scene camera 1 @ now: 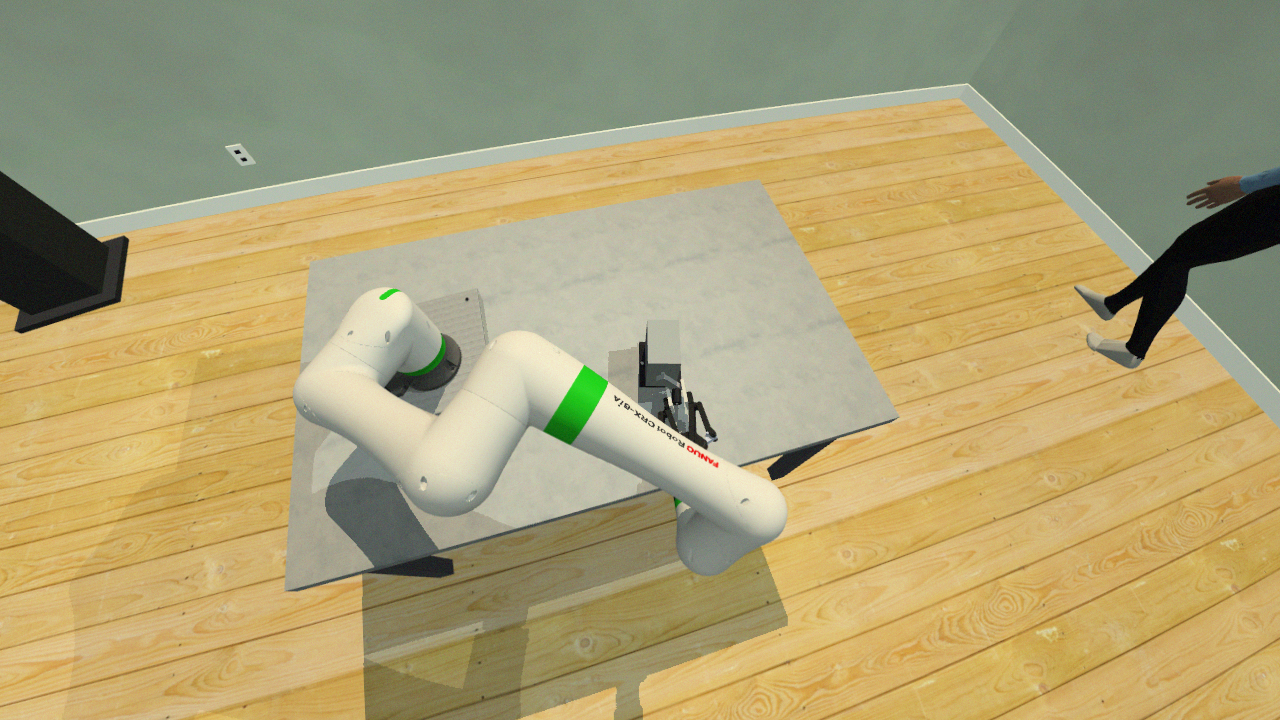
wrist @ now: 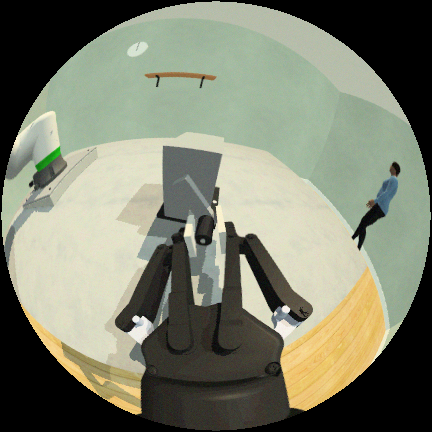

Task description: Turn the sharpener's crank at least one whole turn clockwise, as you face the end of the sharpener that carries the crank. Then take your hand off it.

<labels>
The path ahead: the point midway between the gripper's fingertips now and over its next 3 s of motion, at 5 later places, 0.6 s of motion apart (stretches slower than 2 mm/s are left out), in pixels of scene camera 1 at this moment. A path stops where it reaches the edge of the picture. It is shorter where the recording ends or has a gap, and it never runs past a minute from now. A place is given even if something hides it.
My gripper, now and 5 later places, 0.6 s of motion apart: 675, 384; 669, 386; 664, 387; 659, 387; 655, 387; 651, 387
</labels>
